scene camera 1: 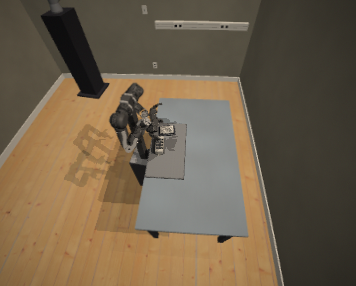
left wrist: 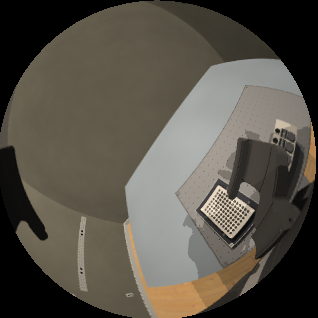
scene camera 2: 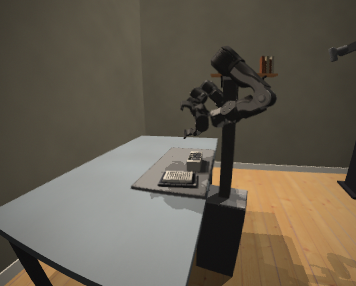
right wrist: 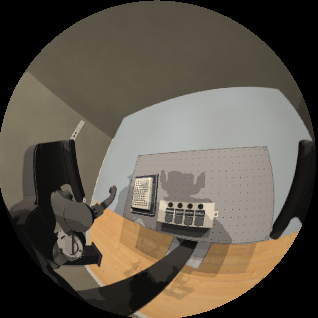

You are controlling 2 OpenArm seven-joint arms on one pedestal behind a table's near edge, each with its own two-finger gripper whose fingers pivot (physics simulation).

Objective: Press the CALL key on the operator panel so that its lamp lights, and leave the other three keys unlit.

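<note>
The operator panel (scene camera 1: 159, 145) (scene camera 2: 194, 164) (right wrist: 162, 210) is a pale box on the grey perforated mat; part of it also shows in the left wrist view (left wrist: 283, 124). In the right wrist view its four grey keys stand in a row, with four dark round lamps above them. No lamp looks lit, and the key labels are too small to read, so I cannot tell which is CALL. My right gripper (right wrist: 177, 217) is open and empty above the panel, its fingers wide to either side. My left gripper (scene camera 1: 161, 113) (scene camera 2: 185, 120) (left wrist: 138, 215) is open and empty, raised near the white plate's side.
The perforated mat (scene camera 1: 170, 167) (scene camera 2: 155, 175) (right wrist: 240, 195) lies on the blue-grey table (scene camera 1: 210, 175) (scene camera 2: 100, 200). A white plate with many holes (scene camera 1: 167, 129) (scene camera 2: 178, 175) (left wrist: 227, 211) (right wrist: 143, 193) sits in a dark frame beside the panel. In the right wrist view the left arm is close at the left.
</note>
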